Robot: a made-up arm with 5 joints.
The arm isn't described. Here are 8 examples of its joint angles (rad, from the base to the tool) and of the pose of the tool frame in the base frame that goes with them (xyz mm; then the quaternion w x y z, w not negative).
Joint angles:
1: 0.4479 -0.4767 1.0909 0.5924 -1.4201
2: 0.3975 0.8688 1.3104 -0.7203 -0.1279
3: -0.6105 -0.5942 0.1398 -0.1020 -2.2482
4: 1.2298 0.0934 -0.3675 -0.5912 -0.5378
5: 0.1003 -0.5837 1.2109 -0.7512 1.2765
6: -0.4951 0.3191 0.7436 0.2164 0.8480
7: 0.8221 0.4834 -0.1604 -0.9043 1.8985
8: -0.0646 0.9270 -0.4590 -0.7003 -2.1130
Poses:
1: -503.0 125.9 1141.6 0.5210 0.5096 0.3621 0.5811
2: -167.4 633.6 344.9 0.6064 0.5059 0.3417 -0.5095
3: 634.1 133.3 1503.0 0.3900 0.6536 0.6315 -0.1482
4: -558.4 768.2 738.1 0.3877 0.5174 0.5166 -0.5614
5: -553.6 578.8 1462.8 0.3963 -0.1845 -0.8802 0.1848
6: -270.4 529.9 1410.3 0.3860 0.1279 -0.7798 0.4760
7: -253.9 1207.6 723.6 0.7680 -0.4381 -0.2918 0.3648
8: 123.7 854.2 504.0 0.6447 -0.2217 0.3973 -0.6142
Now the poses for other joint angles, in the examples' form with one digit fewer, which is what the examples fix.
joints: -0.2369 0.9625 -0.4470 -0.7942 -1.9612
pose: 48 804 456 0.560 -0.308 0.403 -0.655
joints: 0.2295 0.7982 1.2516 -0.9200 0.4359
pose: -254 723 331 0.276 0.573 0.446 -0.629
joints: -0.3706 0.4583 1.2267 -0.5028 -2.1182
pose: -128 815 1144 0.923 0.306 0.231 -0.018
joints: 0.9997 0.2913 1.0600 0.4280 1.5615
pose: -714 301 393 0.141 0.027 0.814 -0.563
